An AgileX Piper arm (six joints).
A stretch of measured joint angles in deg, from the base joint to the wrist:
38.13, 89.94, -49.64, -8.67, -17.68, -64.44
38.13, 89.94, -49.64, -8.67, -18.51, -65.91
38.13, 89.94, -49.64, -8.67, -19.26, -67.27
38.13, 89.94, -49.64, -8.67, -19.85, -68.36
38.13, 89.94, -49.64, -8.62, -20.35, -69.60
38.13, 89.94, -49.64, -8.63, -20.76, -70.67
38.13, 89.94, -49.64, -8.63, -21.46, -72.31
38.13, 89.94, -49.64, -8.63, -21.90, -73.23
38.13, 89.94, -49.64, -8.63, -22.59, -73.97
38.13, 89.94, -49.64, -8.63, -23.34, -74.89
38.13, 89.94, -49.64, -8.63, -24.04, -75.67
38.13, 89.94, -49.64, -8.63, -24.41, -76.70
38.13, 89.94, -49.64, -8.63, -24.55, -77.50
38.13, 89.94, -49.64, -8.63, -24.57, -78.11
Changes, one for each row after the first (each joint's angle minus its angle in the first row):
0.00, 0.00, 0.00, 0.00, -0.83, -1.47
0.00, 0.00, 0.00, 0.00, -1.58, -2.83
0.00, 0.00, 0.00, 0.00, -2.17, -3.92
0.00, 0.00, 0.00, 0.05, -2.67, -5.16
0.00, 0.00, 0.00, 0.04, -3.08, -6.23
0.00, 0.00, 0.00, 0.04, -3.78, -7.87
0.00, 0.00, 0.00, 0.04, -4.22, -8.79
0.00, 0.00, 0.00, 0.04, -4.91, -9.53
0.00, 0.00, 0.00, 0.04, -5.66, -10.45
0.00, 0.00, 0.00, 0.04, -6.36, -11.23
0.00, 0.00, 0.00, 0.04, -6.73, -12.26
0.00, 0.00, 0.00, 0.04, -6.87, -13.06
0.00, 0.00, 0.00, 0.04, -6.89, -13.67

